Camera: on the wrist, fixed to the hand. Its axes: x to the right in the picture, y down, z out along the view.
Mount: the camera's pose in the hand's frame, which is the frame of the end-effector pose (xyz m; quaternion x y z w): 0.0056 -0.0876 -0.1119 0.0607 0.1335 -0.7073 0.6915
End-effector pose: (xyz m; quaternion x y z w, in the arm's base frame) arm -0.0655 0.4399 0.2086 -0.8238 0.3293 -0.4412 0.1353
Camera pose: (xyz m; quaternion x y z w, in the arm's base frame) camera -0.1175 0.5092 0.3214 0.7355 0.3637 0.5308 0.2125
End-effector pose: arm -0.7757 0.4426 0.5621 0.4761 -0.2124 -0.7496 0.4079
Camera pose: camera -0.7135 0.4964 0.4461 -0.6043 -0.1988 0.7304 0.2487
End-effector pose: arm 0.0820 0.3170 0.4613 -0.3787 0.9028 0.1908 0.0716
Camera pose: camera 0.1421 0.2126 0.5369 -0.9216 0.3776 -0.0241 0.0869
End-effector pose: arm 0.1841 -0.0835 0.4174 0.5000 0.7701 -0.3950 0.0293
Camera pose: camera 0.1510 -0.0244 0.5425 0.1444 -0.8662 0.2739 0.3923
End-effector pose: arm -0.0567 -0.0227 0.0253 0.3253 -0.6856 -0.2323 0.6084
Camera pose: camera 0.0676 -0.0777 -0.0165 0.7778 -0.1769 -0.5059 0.3282
